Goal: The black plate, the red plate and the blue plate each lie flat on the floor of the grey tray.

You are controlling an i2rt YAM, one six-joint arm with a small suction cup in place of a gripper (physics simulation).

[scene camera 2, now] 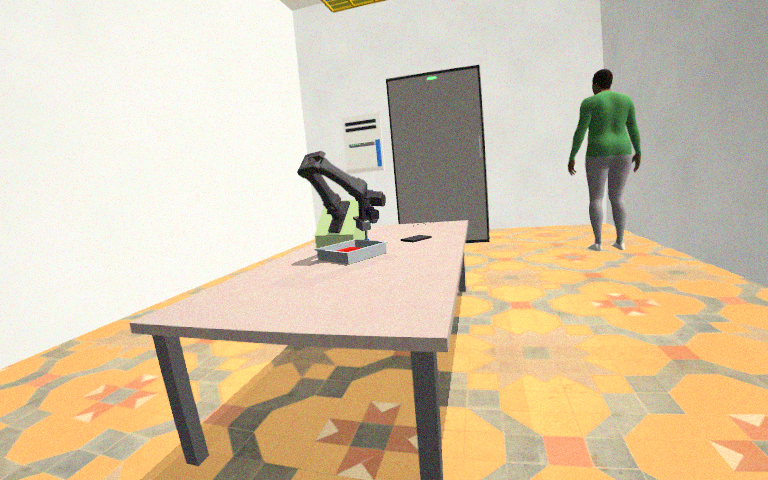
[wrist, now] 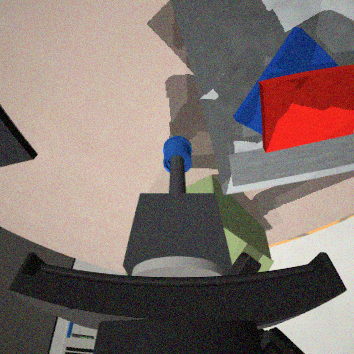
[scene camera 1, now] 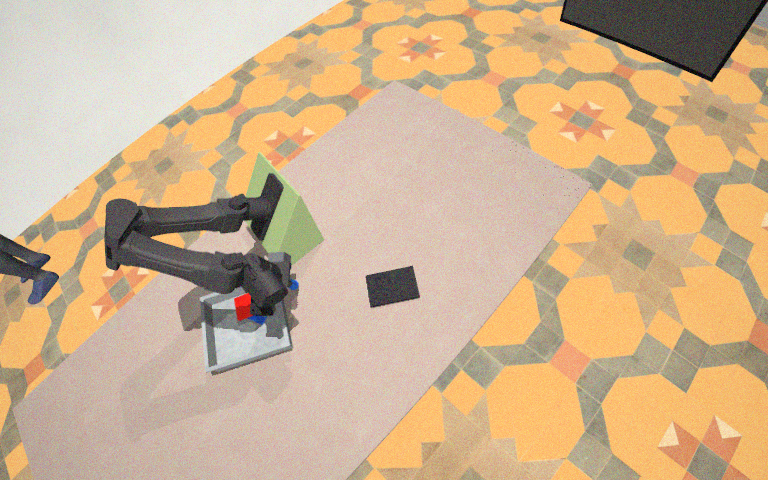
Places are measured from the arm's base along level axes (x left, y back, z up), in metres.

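Pixels of known places: end effector, tool point: (wrist: 176, 148) (scene camera 1: 294, 285); arm's base, origin of the base link: (scene camera 2: 339, 217) (scene camera 1: 267, 207).
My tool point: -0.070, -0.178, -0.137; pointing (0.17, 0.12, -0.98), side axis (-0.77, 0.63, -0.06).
For each thing: its middle in the pictures, then the offset to it from my tool point, as dx, dy, dz. Level surfaces: height alone.
- black plate, body centre: (scene camera 1: 392, 286) (scene camera 2: 416, 238) +0.217, -0.186, -0.014
- grey tray, body centre: (scene camera 1: 245, 322) (scene camera 2: 351, 250) -0.172, -0.007, +0.006
- red plate, body centre: (wrist: 314, 109) (scene camera 1: 252, 303) (scene camera 2: 348, 250) -0.131, +0.035, -0.001
- blue plate, body centre: (wrist: 288, 93) (scene camera 1: 261, 307) -0.115, +0.014, -0.011
- pinkish table, its level: dz -0.019
The black plate (scene camera 1: 392, 286) (scene camera 2: 416, 238) (wrist: 11, 145) lies flat on the table, apart from the tray. The grey tray (scene camera 1: 249, 360) (scene camera 2: 332, 256) (wrist: 295, 163) holds the other two plates. The red plate (scene camera 1: 242, 307) (scene camera 2: 347, 249) (wrist: 307, 117) overlaps the blue plate and looks tilted on it. The blue plate (scene camera 1: 258, 319) (wrist: 295, 57) is partly hidden under the red one. My gripper, a blue suction cup (scene camera 1: 293, 284) (wrist: 177, 154), is low over the table just outside the tray, with no plate on it. The cup is hidden behind the tray in scene camera 2.
The arm is mounted on a green block (scene camera 1: 303, 229) (scene camera 2: 334, 240) (wrist: 242, 215) beside the tray. The pinkish table (scene camera 1: 430, 186) (scene camera 2: 294, 300) has its long edge beyond the black plate. A person (scene camera 2: 608, 124) stands on the floor at the right of scene camera 2.
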